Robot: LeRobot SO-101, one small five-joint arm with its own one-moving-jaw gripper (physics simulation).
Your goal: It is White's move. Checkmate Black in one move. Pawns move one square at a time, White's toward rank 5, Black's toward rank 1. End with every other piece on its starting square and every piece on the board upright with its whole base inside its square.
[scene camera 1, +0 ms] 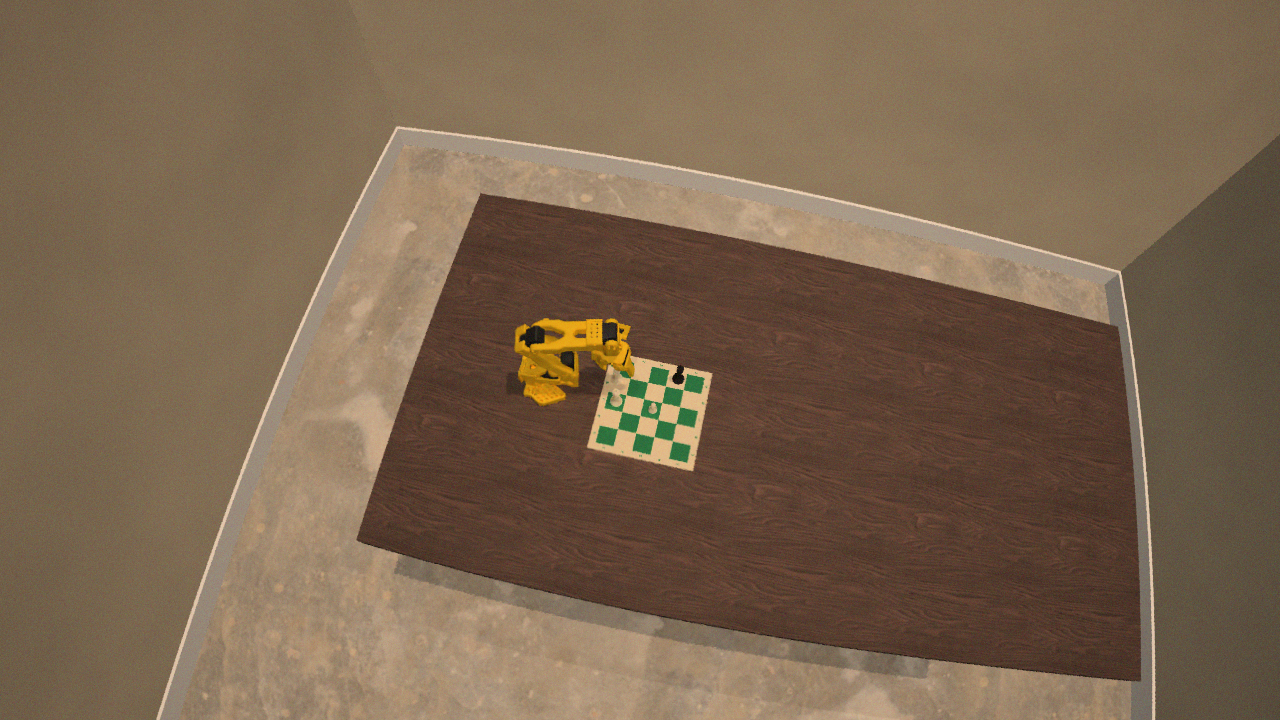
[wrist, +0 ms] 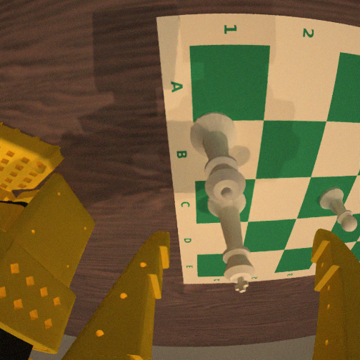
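Where they show: hand, tool point: [scene camera 1: 606,368]; arm's base, link origin: [scene camera 1: 557,383].
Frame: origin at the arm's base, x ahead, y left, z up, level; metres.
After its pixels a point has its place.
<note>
My gripper [scene camera 1: 631,371] [wrist: 242,233] is open and empty, its two jaws wide apart in the wrist view. It hangs over the board's A–B corner in the scene view. A white queen [scene camera 1: 617,380] {x 0.125, y 0.028, z 0.015 m} [wrist: 213,134] stands upright on B1; its base appears to reach over the line toward A1 and the left border. A white king [scene camera 1: 615,399] {x 0.131, y -0.020, z 0.030 m} [wrist: 231,225] stands upright on C1, partly hidden by the queen's head and drawn between the jaws. A white pawn [scene camera 1: 652,408] {x 0.208, y -0.022, z 0.027 m} [wrist: 332,199] stands on C3. A black piece [scene camera 1: 678,376] {x 0.248, y 0.057, z 0.032 m} stands on A4, too small to name.
The green and cream board [scene camera 1: 640,454] {x 0.203, y -0.116, z 0.006 m} [wrist: 165,55] lies on the dark wooden table [scene camera 1: 850,429] {x 0.632, y 0.027, z 0.000 m} [wrist: 45,65]. The yellow arm [scene camera 1: 563,338] {x 0.034, y -0.002, z 0.238 m} reaches in from the board's left side. The queen and king stand close together along the board's edge.
</note>
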